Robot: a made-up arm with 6 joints. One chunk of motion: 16 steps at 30 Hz.
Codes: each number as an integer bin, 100 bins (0 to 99) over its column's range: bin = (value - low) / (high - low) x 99, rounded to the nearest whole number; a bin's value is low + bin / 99 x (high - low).
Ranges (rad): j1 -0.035..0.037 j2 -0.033..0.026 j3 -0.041..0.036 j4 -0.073..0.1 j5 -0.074..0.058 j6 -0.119..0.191
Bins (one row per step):
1: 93 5 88 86 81 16
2: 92 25 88 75 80 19
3: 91 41 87 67 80 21
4: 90 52 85 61 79 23
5: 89 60 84 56 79 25
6: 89 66 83 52 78 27
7: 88 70 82 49 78 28
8: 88 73 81 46 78 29
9: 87 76 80 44 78 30
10: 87 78 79 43 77 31
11: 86 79 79 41 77 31
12: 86 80 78 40 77 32
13: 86 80 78 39 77 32
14: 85 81 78 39 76 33
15: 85 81 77 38 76 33
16: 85 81 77 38 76 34
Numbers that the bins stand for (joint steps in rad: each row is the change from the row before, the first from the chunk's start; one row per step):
1: 0.03264 -0.03002 0.02744 0.07728 0.03400 -0.06890
2: 0.03191 -0.01810 0.02744 0.05806 0.03267 -0.05951
3: 0.03118 -0.00857 0.02667 0.04408 0.03267 -0.05324
4: 0.03045 -0.00201 0.02511 0.03360 0.03133 -0.04698
5: 0.02973 0.00276 0.02433 0.02486 0.03133 -0.04072
6: 0.02973 0.00633 0.02356 0.01787 0.03000 -0.03445
7: 0.02900 0.00872 0.02278 0.01263 0.03000 -0.03132
8: 0.02900 0.01051 0.02200 0.00738 0.03000 -0.02819
9: 0.02827 0.01229 0.02122 0.00389 0.03000 -0.02506
10: 0.02827 0.01348 0.02044 0.00214 0.02867 -0.02193
11: 0.02755 0.01408 0.02044 -0.00135 0.02867 -0.02193
12: 0.02755 0.01468 0.01967 -0.00310 0.02867 -0.01880
13: 0.02755 0.01468 0.01967 -0.00485 0.02867 -0.01880
14: 0.02682 0.01527 0.01967 -0.00485 0.02733 -0.01567
15: 0.02682 0.01527 0.01889 -0.00660 0.02733 -0.01567
16: 0.02682 0.01527 0.01889 -0.00660 0.02733 -0.01254

